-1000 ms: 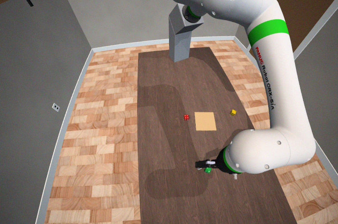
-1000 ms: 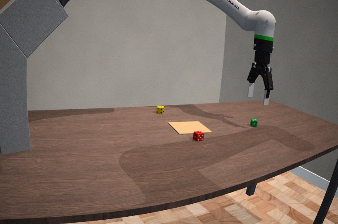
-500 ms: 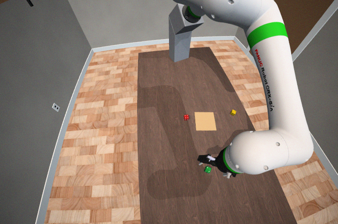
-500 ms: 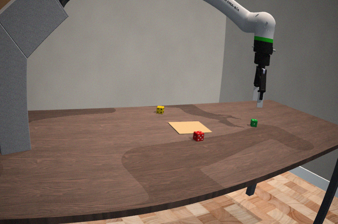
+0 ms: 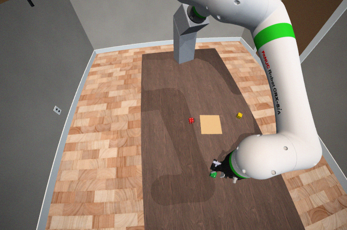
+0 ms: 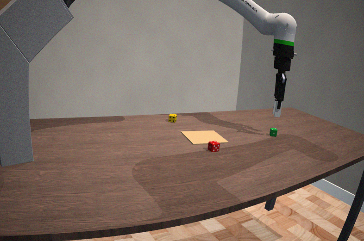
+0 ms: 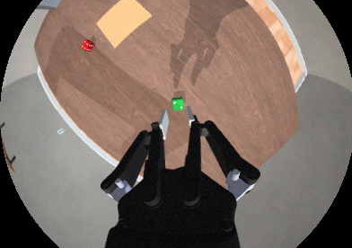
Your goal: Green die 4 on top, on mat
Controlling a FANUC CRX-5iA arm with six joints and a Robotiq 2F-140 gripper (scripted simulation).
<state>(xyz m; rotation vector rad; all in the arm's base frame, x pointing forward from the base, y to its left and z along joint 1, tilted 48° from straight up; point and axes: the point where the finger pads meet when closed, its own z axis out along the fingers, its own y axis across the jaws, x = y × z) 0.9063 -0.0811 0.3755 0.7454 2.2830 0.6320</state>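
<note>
The green die lies 110 mm below my hand. Also, from my hand: tan mat: 320 mm behind, 30 mm to the left, 120 mm below; yellow die: 370 mm behind, 250 mm to the left, 110 mm below; red die: 340 mm behind, 100 mm to the right, 110 mm below.
</note>
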